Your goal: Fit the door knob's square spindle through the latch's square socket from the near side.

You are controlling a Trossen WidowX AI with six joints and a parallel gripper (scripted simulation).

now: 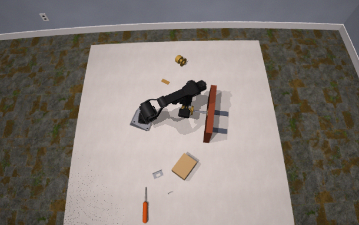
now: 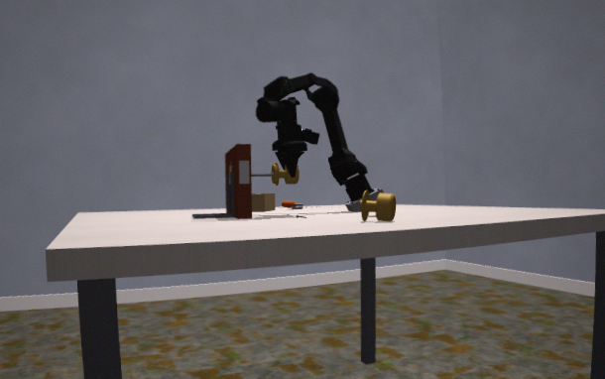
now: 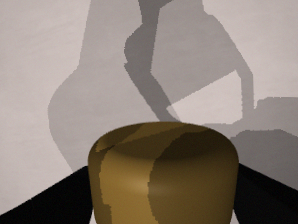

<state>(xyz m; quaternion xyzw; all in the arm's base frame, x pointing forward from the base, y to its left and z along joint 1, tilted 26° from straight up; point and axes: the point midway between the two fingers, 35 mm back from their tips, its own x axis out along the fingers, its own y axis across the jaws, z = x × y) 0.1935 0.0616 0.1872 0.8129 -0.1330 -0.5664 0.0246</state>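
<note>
My hand is 150 mm short of the grey latch socket, 30 mm above it and 20 mm to the left of it. From my hand the other things lie so: red-brown wooden door slab: 150 mm ahead, 40 mm below, 20 mm to the right; grey latch plate: 170 mm ahead, 120 mm to the left, 30 mm below; tan plate: 260 mm to the left, 140 mm below, 130 mm behind.
</note>
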